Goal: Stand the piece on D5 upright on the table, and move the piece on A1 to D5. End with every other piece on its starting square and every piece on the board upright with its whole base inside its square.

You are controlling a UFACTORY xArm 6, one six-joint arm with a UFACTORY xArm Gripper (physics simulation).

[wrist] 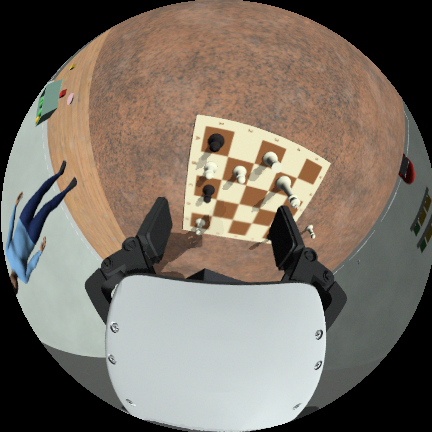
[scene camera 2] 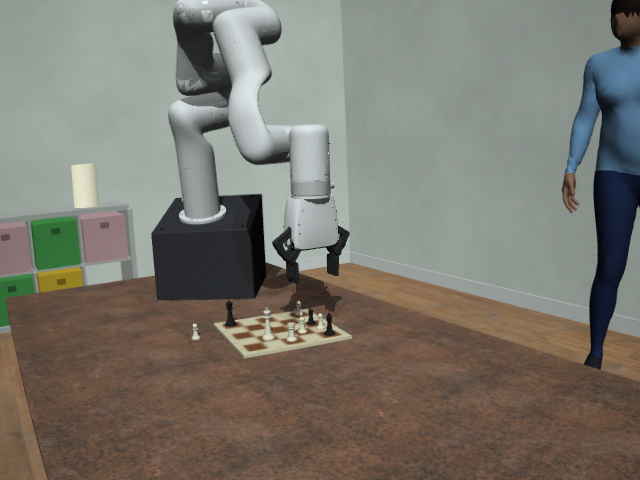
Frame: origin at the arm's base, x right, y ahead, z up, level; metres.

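Seen in the pictures: gripper, fingertip midpoint: point(wrist: 221, 214) point(scene camera 2: 313, 278); arm's base, link origin: point(scene camera 2: 202, 215).
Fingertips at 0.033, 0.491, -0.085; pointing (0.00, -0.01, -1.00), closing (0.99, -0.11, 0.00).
Offsets run from my fingertips to a thing's top centre, as dx, dy, dz.
The tall black piece {-0.008, +0.033, -0.065} point(scene camera 2: 329, 325) point(wrist: 215, 142) stands upright on A1 of the board {+0.045, -0.062, -0.109} point(scene camera 2: 289, 349) point(wrist: 311, 157). A white pawn {+0.191, -0.148, -0.083} point(scene camera 2: 195, 331) point(wrist: 311, 231) stands upright on the table, off the board beside its 5-side. D5 looks bare in the scene view; my finger covers that area in the wrist view. My gripper point(scene camera 2: 313, 275) point(wrist: 221, 214) is open and empty, high above the table near the board's E-side, and its shadow falls by the E1 corner.
A tall black piece {+0.099, -0.162, -0.056} point(scene camera 2: 230, 315) stands on E5. A tall white piece {+0.092, -0.032, -0.045} point(scene camera 2: 267, 325) point(wrist: 284, 183) is on B4, a white rook {+0.066, +0.007, -0.076} point(scene camera 2: 291, 332) point(wrist: 270, 160) on A3. White pawns point(scene camera 2: 320, 322) point(wrist: 240, 174) stand on B1, B2 and E1, a black pawn {-0.025, -0.045, -0.077} point(scene camera 2: 311, 317) point(wrist: 208, 192) on C1.
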